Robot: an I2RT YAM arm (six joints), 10 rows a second.
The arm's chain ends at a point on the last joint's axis. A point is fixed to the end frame.
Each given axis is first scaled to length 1.
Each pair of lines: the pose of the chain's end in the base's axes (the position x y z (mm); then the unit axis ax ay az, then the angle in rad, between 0 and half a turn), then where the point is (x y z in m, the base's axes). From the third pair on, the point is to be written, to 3 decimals.
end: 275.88 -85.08 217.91 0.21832 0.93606 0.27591 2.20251
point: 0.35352 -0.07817 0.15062
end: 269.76 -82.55 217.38 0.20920 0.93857 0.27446 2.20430
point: 0.34729 -0.07526 0.15001
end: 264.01 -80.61 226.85 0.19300 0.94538 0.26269 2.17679
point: 0.343 -0.075 0.161
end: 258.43 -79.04 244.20 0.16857 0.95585 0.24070 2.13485
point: 0.340 -0.077 0.181
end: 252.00 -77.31 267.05 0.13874 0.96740 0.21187 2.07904
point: 0.336 -0.079 0.208
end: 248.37 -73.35 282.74 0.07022 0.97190 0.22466 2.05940
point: 0.335 -0.069 0.227
